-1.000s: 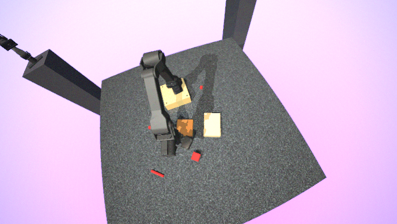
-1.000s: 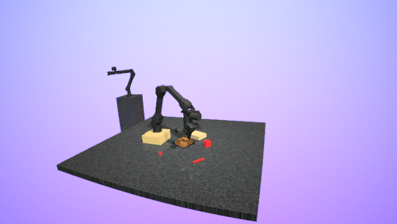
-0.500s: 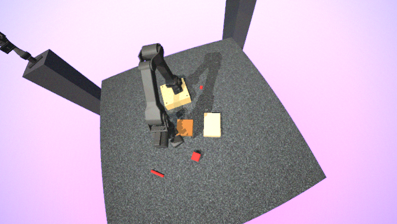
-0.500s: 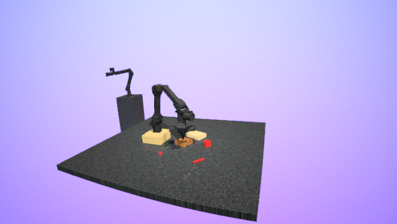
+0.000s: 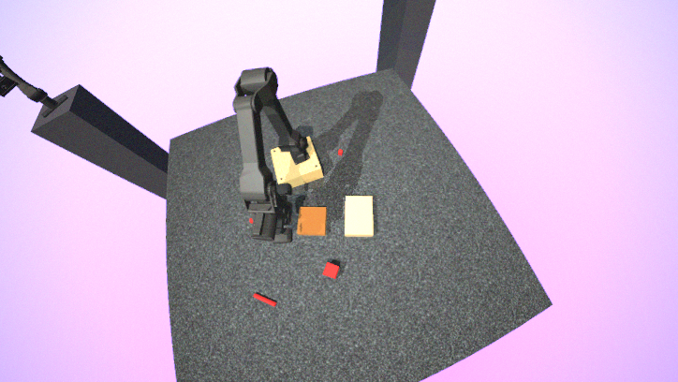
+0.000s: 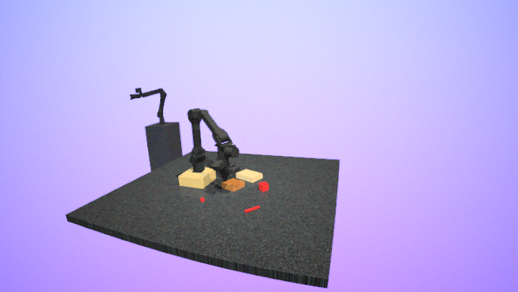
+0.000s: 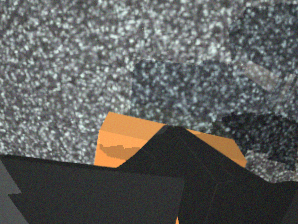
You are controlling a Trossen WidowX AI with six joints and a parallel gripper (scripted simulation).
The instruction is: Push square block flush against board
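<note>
My gripper tip is now 70 mm to the right of the orange square block, 50 mm above it and 20 mm short of it. The rest, counted from my gripper tip: cream board 230 mm to the left, 80 mm ahead, 50 mm below; red stick 200 mm ahead, 190 mm to the right, 60 mm below.
</note>
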